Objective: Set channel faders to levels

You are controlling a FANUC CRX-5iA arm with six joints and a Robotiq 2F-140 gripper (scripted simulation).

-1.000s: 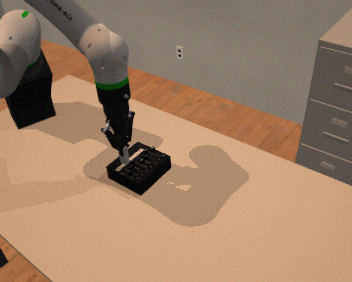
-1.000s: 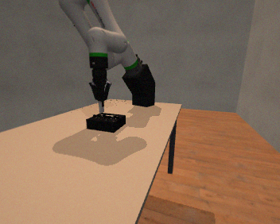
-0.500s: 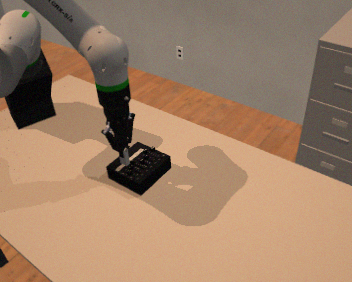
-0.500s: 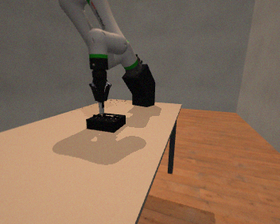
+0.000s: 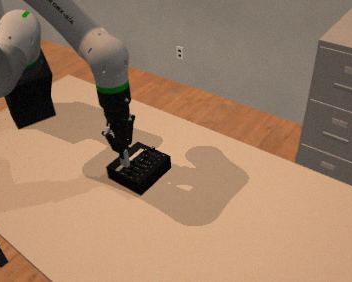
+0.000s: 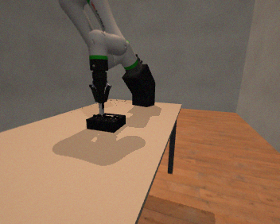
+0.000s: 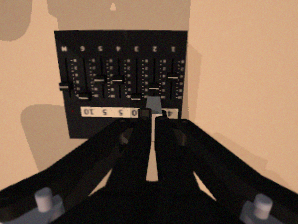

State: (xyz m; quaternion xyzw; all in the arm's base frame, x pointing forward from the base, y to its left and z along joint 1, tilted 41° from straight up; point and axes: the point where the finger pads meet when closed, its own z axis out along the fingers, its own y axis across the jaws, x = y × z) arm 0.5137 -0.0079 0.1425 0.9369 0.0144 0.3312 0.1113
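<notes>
Now: the cap 2 20 mm ahead of my hand and 30 mm below it. Also, from my hand: cap 4 (40 mm ahead, 40 mm to the left, 30 mm below); channel 1 cap (40 mm ahead, 20 mm to the right, 30 mm below); cap 3 (10 mm ahead, 20 mm to the left, 30 mm below).
</notes>
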